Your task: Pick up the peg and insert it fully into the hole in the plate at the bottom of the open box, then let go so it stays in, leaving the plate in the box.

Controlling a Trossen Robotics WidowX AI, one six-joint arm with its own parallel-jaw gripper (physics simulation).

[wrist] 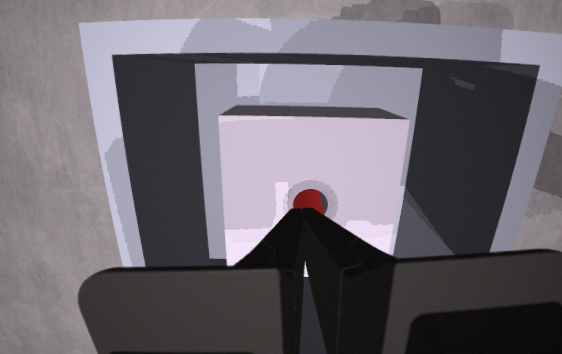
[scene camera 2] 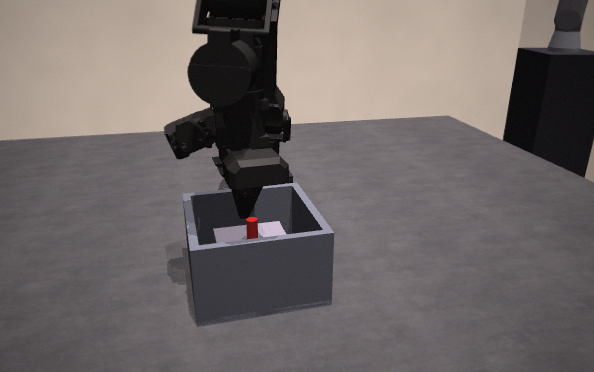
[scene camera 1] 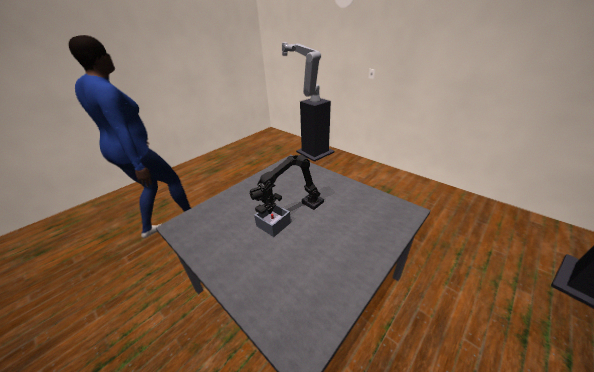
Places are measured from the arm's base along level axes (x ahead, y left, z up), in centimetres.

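Where they show: gripper, fingertip midpoint: [wrist: 301, 219] [scene camera 2: 244, 217] [scene camera 1: 270, 213]; arm's base, origin of the base link: [scene camera 1: 312, 200].
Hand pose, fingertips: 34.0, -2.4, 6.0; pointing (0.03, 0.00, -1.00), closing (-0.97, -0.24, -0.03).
Note:
Things, the pixels of their top centre, and the offset from my fingertips, as dx, dy, dz. Level surfaces: height alone.
- red peg, middle of its top: [wrist: 312, 235] [scene camera 2: 251, 219] [scene camera 1: 272, 214] -0.7, +0.9, -0.6
- pale pink plate, middle of its top: [wrist: 310, 207] [scene camera 2: 252, 238] [scene camera 1: 272, 217] -0.8, +0.9, -3.3
- open grey box, middle of its top: [wrist: 317, 248] [scene camera 2: 251, 211] [scene camera 1: 272, 213] -0.8, +0.9, +0.4
- grey table, its level: dz -9.4
The red peg [scene camera 1: 272, 216] [scene camera 2: 252, 229] [wrist: 309, 198] stands about upright, its lower end in the hole of the pale pink plate [scene camera 2: 226, 233] [wrist: 310, 150]. A good part of it rises above the plate. A dark sliver of the hole shows beside it in the wrist view. The plate lies in the open grey box [scene camera 1: 264, 225] [scene camera 2: 265, 275] [wrist: 95, 75]. My gripper [scene camera 2: 243, 217] [wrist: 301, 219] is shut and empty, pointing down with its fingertips inside the box opening, around the height of the peg's top. The fingertips hide part of the peg in the wrist view; contact cannot be told.
The box stands on the grey table [scene camera 1: 320, 270] [scene camera 2: 425, 280], its walls around the fingertips. A person in blue [scene camera 1: 112, 120] stands beyond the table's left edge. A grey arm [scene camera 1: 311, 75] stands on a black pedestal [scene camera 1: 315, 127] [scene camera 2: 545, 105] behind the table.

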